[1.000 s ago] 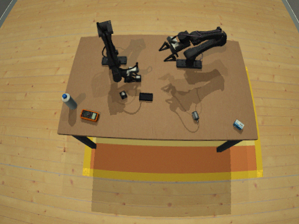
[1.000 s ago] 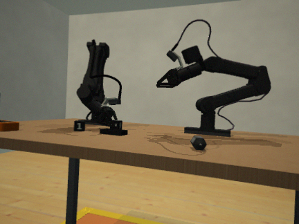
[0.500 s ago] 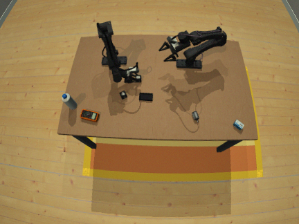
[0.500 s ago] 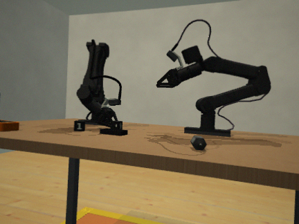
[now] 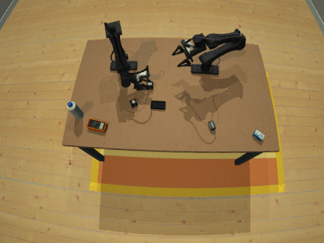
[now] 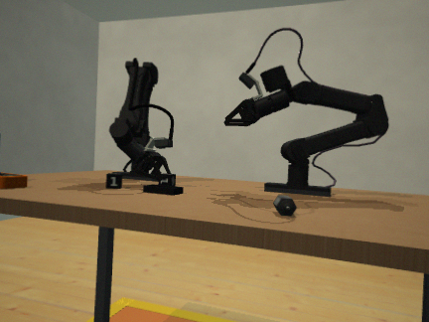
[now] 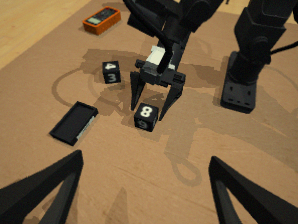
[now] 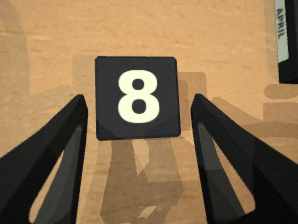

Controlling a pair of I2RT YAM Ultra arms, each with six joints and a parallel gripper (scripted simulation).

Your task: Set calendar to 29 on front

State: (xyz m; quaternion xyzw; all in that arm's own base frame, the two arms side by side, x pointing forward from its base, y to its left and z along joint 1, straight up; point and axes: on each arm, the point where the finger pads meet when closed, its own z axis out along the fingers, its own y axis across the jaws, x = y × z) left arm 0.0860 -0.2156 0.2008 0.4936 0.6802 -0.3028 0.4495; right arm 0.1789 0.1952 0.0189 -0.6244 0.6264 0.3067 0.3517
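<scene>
My right hand is 130 mm short of the black calendar tray, 70 mm to the right of it and 20 mm above it.
</scene>
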